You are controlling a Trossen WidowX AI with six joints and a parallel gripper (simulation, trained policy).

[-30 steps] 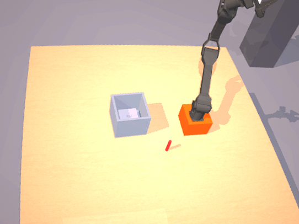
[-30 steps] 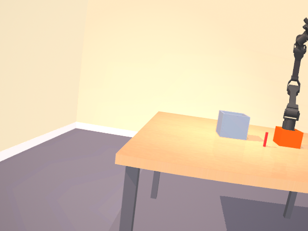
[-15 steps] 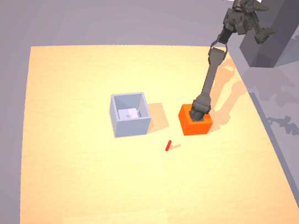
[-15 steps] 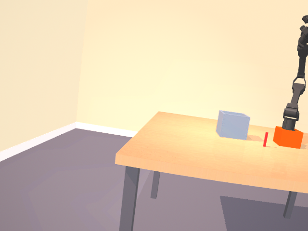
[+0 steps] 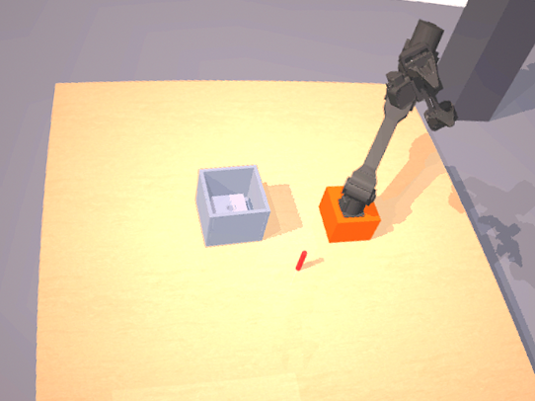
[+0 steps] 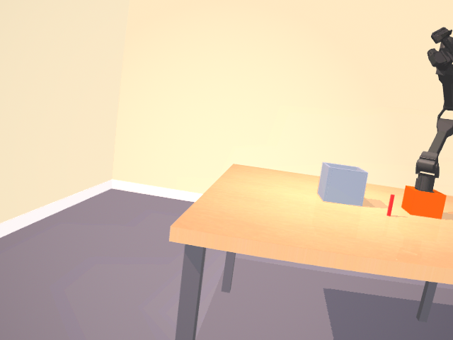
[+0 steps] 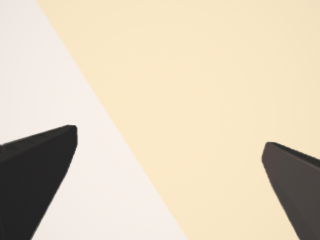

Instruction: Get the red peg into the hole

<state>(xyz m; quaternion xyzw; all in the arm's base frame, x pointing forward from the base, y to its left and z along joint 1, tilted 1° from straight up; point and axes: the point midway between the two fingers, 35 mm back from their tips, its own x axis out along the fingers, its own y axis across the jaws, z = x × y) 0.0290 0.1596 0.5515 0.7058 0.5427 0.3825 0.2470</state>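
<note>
The red peg lies 13 cm ahead of my gripper tip, 6 cm to the right of it and 62 cm below it.
</note>
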